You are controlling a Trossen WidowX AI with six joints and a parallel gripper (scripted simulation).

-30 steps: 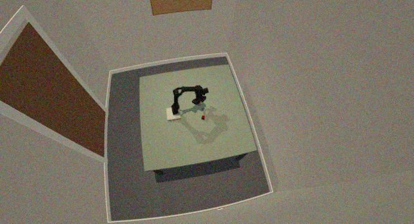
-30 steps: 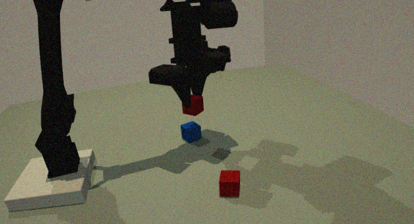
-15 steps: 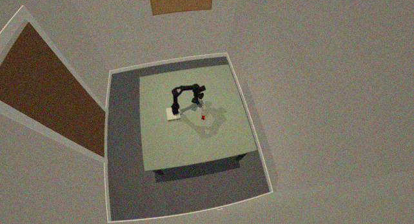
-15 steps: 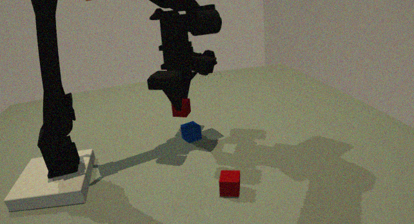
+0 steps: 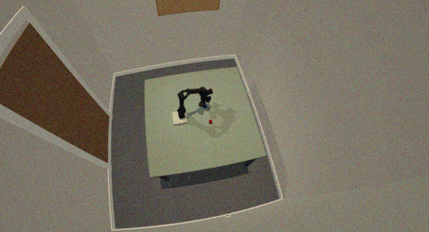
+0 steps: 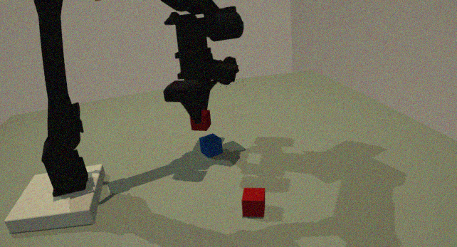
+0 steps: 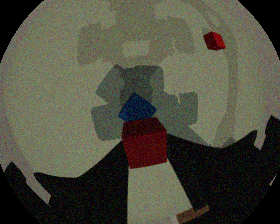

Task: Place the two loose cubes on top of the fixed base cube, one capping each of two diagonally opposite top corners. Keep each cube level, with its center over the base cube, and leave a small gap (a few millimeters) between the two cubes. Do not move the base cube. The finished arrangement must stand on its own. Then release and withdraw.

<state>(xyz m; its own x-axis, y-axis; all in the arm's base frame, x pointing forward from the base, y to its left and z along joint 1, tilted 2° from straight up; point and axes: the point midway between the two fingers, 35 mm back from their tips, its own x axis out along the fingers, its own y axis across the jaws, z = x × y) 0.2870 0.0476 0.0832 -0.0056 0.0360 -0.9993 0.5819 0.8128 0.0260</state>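
My gripper tip is now 1 cm short of the blue base cube, 1 cm to the left of it and 6 cm above it.
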